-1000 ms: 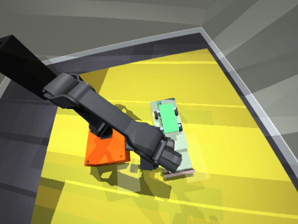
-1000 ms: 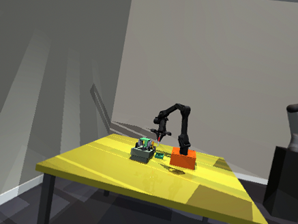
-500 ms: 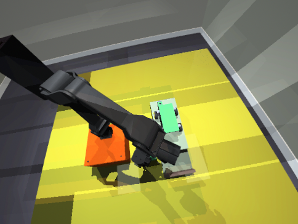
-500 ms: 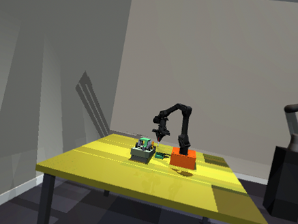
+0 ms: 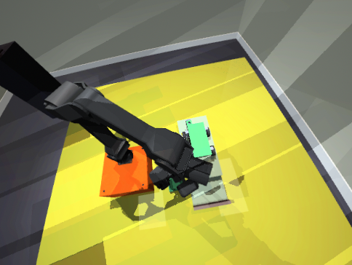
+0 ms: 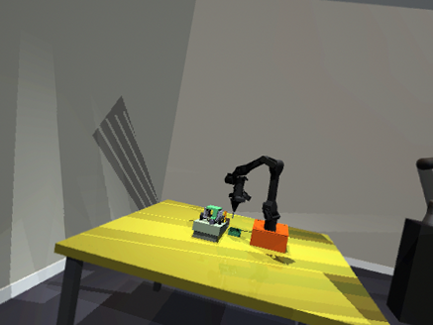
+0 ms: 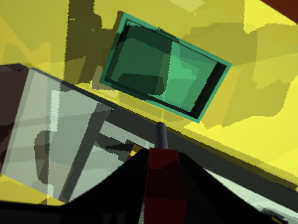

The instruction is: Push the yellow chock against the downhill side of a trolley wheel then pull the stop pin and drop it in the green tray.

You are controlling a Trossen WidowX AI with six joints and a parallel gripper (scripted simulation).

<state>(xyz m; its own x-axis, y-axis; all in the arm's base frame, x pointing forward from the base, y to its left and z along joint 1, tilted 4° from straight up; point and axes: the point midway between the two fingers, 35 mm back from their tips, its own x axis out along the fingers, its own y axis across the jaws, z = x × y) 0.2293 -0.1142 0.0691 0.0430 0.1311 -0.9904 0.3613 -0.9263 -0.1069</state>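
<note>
Now: the green tray 14 cm below my gripper tip and 3 cm behind it. The rest, counted from my gripper tip: trolley 11 cm to the left, 10 cm ahead, 3 cm below; then red-headed stop pin right at my gripper tip; then yellow chock 5 cm below, 5 cm ahead, 2 cm to the left.
</note>
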